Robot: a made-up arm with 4 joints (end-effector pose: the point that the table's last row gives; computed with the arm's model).
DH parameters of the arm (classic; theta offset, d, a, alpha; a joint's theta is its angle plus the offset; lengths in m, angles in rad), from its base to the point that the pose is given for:
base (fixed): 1.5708 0.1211 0 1.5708
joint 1: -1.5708 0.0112 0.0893 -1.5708
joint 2: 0 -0.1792 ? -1.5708
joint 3: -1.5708 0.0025 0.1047 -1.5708
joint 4: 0.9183 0 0.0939 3.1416
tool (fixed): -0.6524 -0.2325 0 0
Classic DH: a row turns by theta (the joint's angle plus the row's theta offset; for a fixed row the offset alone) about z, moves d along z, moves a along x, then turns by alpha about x.
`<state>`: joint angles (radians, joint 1 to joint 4).
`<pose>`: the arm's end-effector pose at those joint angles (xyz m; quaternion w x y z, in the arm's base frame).
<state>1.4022 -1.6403 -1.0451 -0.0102</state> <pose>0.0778 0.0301 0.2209 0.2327 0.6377 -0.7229 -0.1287</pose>
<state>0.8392 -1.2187 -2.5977 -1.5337</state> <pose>-0.1935 -0.0876 -0.0880 0.3928 -0.3308 0.8256 -0.2337</pose>
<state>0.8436 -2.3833 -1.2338 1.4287</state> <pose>0.0577 -0.0048 0.1964 0.2599 0.8380 -0.4796 0.0131</pose>
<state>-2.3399 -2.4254 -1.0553 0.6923</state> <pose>0.0226 -0.0054 0.0250 0.5792 -0.2377 0.0402 0.7788</pose>
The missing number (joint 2, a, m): 0.0956
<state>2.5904 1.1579 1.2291 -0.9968</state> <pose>-0.3228 0.4004 0.1389 0.3247 0.3757 -0.4116 0.7642</pose>
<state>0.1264 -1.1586 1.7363 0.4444</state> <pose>0.2117 -0.4155 -0.0117 0.4690 -0.5164 -0.4516 -0.5563</pose>
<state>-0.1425 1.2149 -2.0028 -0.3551</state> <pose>0.1861 -0.0553 0.0532 0.5716 0.6961 0.1521 -0.4068</pose>
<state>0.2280 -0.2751 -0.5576 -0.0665</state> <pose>0.1324 0.1435 -0.1206 0.9139 0.3745 -0.1478 0.0530</pose>
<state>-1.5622 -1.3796 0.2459 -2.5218</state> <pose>0.3324 -0.2508 0.2562 0.2253 0.6643 -0.4238 -0.5730</pose>
